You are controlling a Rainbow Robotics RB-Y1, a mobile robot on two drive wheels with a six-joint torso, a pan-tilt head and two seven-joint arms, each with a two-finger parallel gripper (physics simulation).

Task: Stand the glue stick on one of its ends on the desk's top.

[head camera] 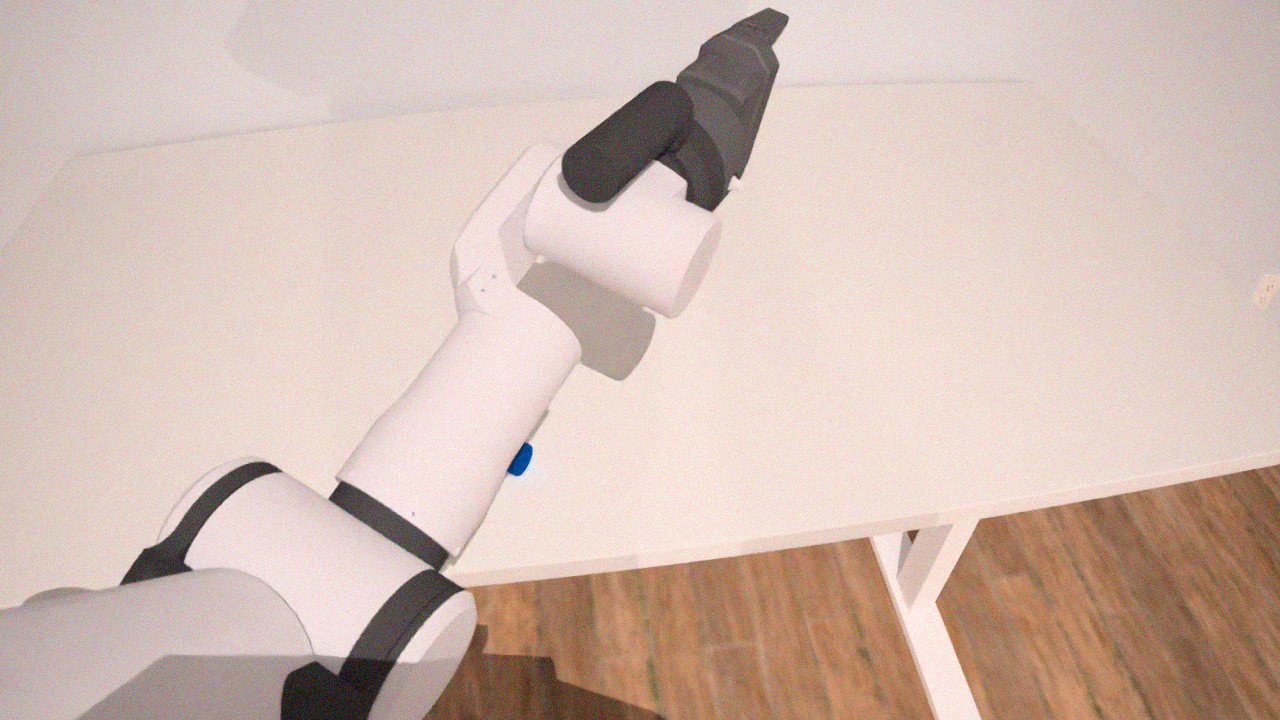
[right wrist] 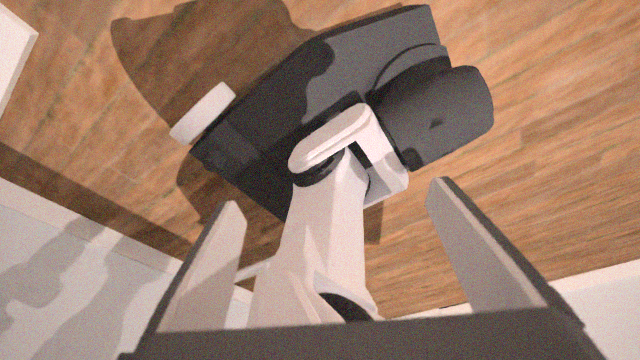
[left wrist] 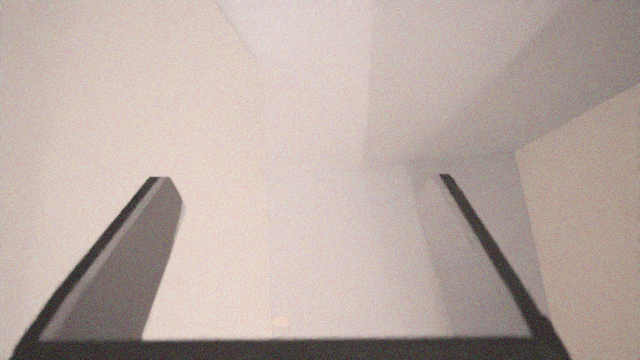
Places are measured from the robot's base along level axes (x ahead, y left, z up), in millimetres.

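Where they show: left gripper, between the fingertips: (head camera: 758, 76) (left wrist: 301, 191); right gripper, between the fingertips: (right wrist: 331, 201).
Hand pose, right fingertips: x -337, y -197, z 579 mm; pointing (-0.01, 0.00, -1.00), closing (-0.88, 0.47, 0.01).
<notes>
After its pixels a point has its place.
The glue stick (head camera: 520, 459) {x 297, y 11, z 971 mm} shows as a small blue end at the lower edge of the robot's left forearm in the head view; the rest is hidden behind the arm. It is on the white desk (head camera: 850, 358) {x 382, y -310, z 952 mm} (left wrist: 100, 110) {x 600, y -349, z 952 mm}; its full pose cannot be seen. My left gripper (head camera: 776, 17) (left wrist: 301, 191) {x 470, y -218, z 1207 mm} is open and empty, beyond the glue stick, at the top of the head view over the far part of the desk. My right gripper (right wrist: 331, 201) {x -337, y -197, z 579 mm} is open and empty, with the floor and the robot's own base behind it in the right wrist view.
The left forearm (head camera: 465, 402) {x 141, y 22, z 1211 mm} crosses above the desk. The desk's near edge (head camera: 698, 555) {x 203, y -120, z 937 mm} runs along the lower part of the head view, with a white desk leg (head camera: 939, 653) and wooden floor (head camera: 760, 644) {x 535, y -367, z 2 mm} below. A wall (head camera: 447, 44) {x 998, y 68, z 1042 mm} stands behind the desk.
</notes>
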